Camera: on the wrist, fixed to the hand. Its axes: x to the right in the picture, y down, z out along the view.
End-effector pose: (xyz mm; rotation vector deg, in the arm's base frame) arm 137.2 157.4 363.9 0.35 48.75 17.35
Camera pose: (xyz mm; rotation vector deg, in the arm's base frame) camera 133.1 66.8 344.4 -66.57 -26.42 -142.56
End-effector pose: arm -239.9 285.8 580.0 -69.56 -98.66 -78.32
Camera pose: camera -318.1 253.4 542.1 -73.85 60.37 30.39
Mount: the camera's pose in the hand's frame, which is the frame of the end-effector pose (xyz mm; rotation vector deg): -12.2 -88.1 -26.4 5.68 28.52 173.33
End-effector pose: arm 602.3 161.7 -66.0 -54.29 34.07 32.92
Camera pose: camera 648.2 95.8 -19.6 -37.17 -90.82 -112.37
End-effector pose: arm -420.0 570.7 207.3 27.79 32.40 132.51
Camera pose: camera -376.9 613.6 137.3 -10.47 10.76 -47.27
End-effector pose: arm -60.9 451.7 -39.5 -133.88 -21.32 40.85
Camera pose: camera -62.1 498.4 40.6 33.04 -149.70 -31.01
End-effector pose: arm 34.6 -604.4 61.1 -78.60 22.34 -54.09
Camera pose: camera -21.7 -605.3 134.8 33.77 99.64 75.52
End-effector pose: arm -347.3 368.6 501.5 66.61 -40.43 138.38
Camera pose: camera -310.4 453.7 502.1 44.61 43.85 -35.25
